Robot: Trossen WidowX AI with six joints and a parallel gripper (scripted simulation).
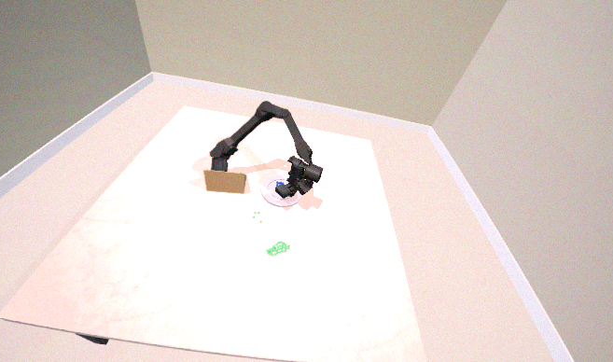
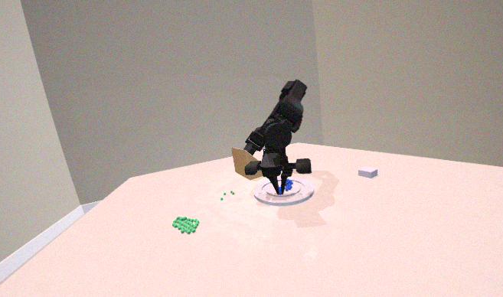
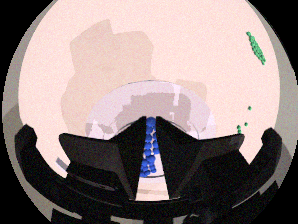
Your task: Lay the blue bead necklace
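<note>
My gripper tip is now 50 mm past the round white bead board, 40 mm to the right of it and 10 mm above it. Round my gripper tip: small grey block: 340 mm to the left, 60 mm ahead, 10 mm below.
</note>
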